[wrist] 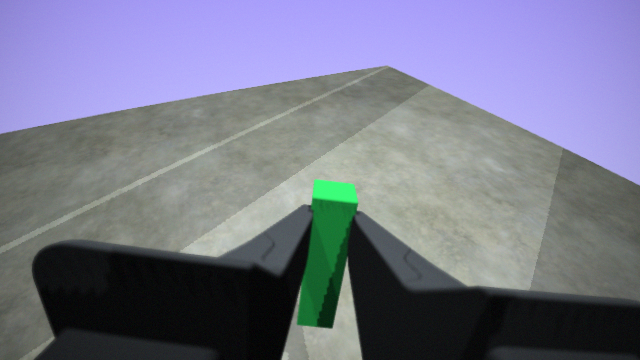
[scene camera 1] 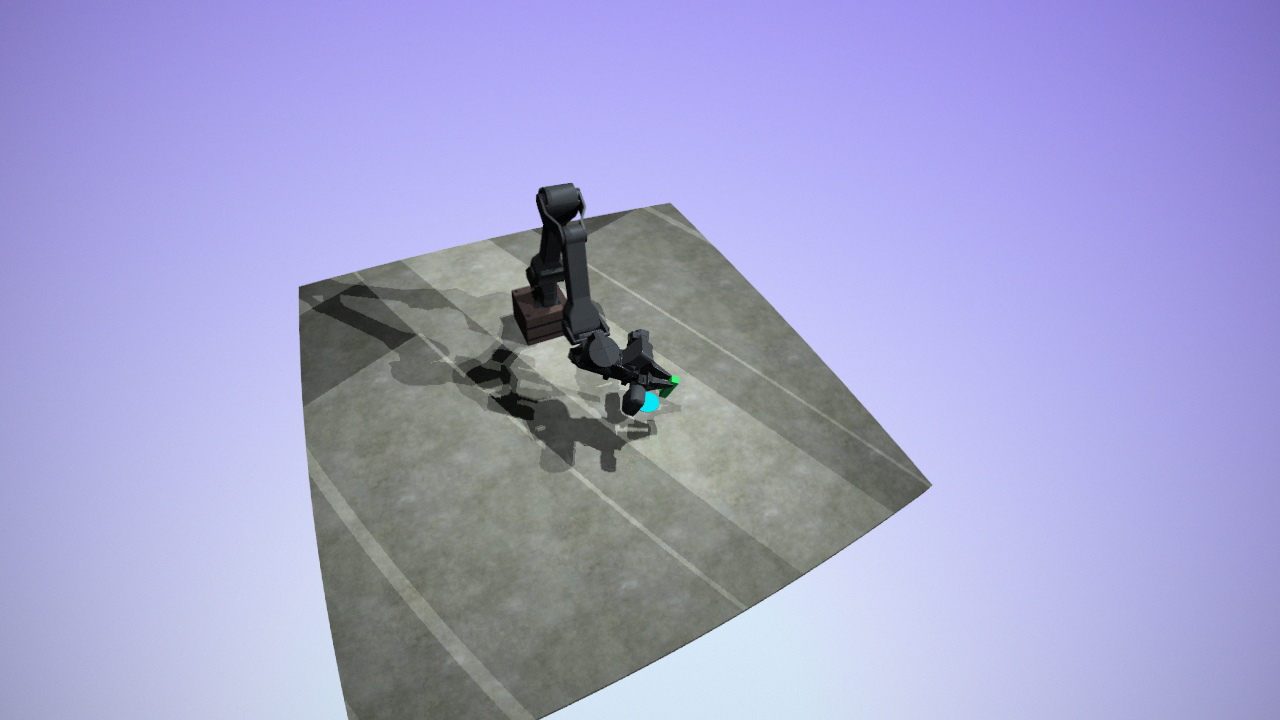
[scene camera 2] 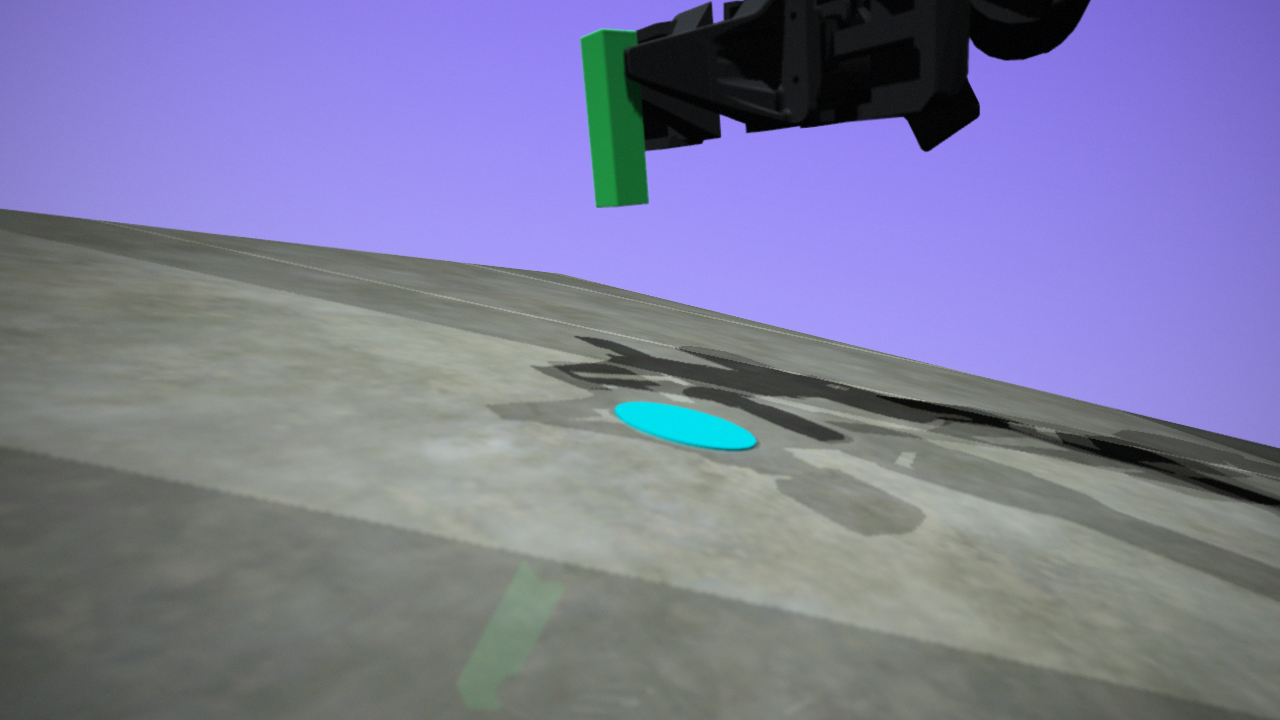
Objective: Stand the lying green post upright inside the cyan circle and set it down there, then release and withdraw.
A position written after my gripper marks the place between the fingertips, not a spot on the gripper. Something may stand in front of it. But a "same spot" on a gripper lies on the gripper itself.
Labels:
my gripper: wrist; scene camera 1; scene camera 2 612, 67
same spot on my gripper: (scene camera 1: 650, 377) = (wrist: 542, 291)

